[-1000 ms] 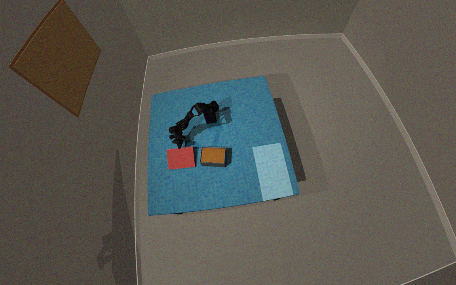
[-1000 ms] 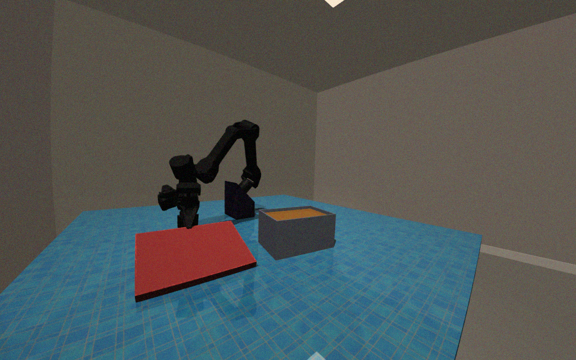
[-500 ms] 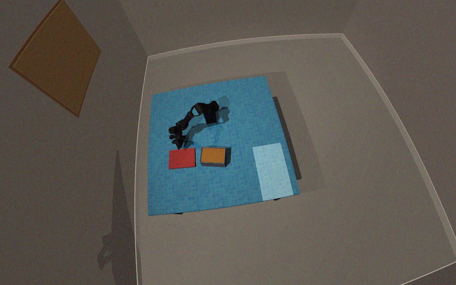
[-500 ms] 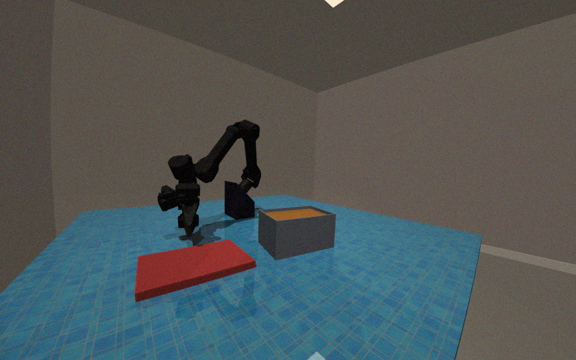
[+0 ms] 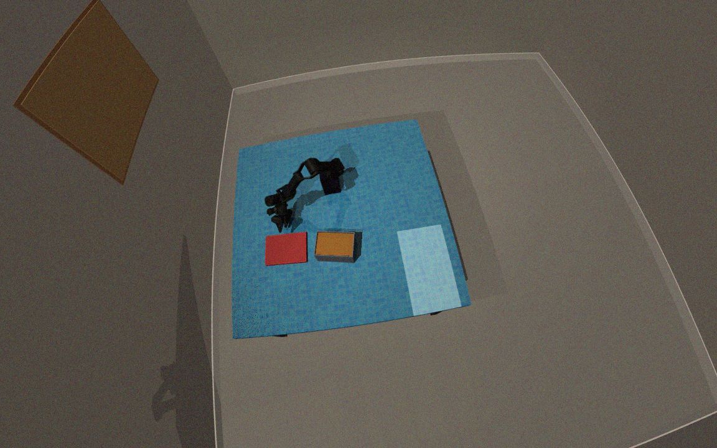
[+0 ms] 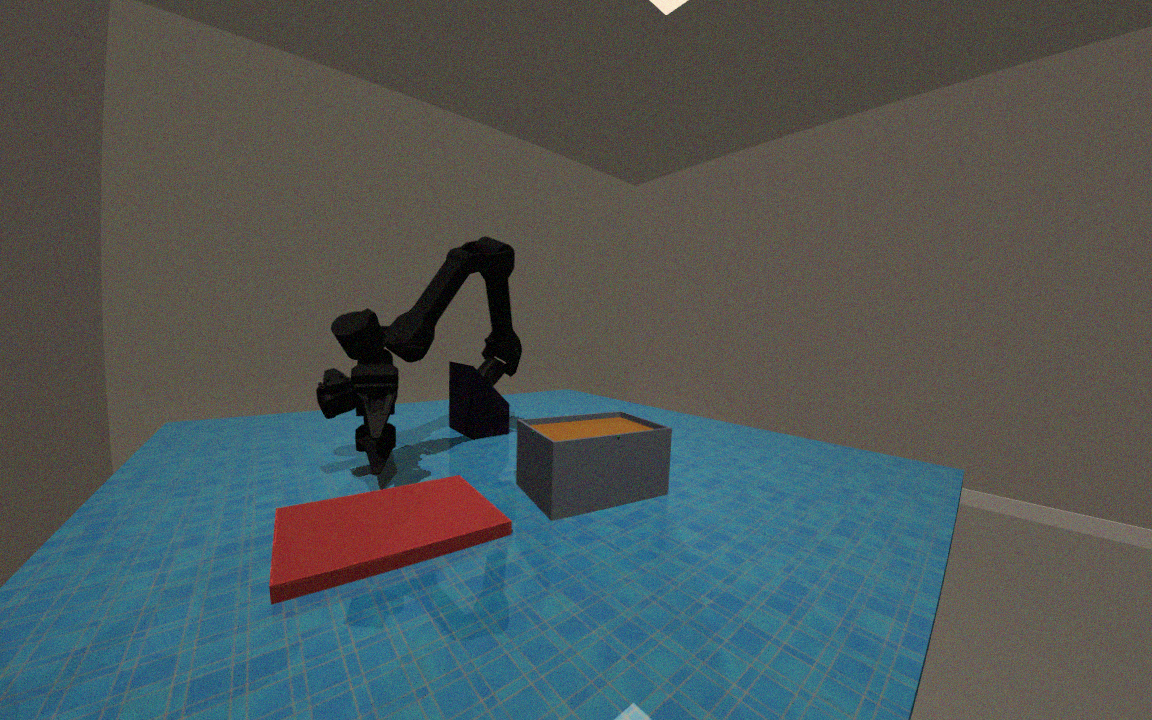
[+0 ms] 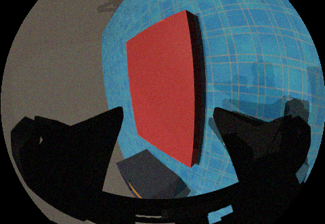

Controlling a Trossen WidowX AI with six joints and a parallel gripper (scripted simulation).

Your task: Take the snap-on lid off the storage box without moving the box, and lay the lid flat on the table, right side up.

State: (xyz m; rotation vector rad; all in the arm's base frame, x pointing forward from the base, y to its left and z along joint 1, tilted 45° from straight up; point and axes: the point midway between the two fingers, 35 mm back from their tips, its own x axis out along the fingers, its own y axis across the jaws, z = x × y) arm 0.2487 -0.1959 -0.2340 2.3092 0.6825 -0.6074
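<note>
Now: gripper tip 9 cm short of the red lid, 5 cm above it and 1 cm to the left of it. The rest, counted from my gripper tip: storage box (28 cm to the left, 15 cm ahead, 1 cm below).
</note>
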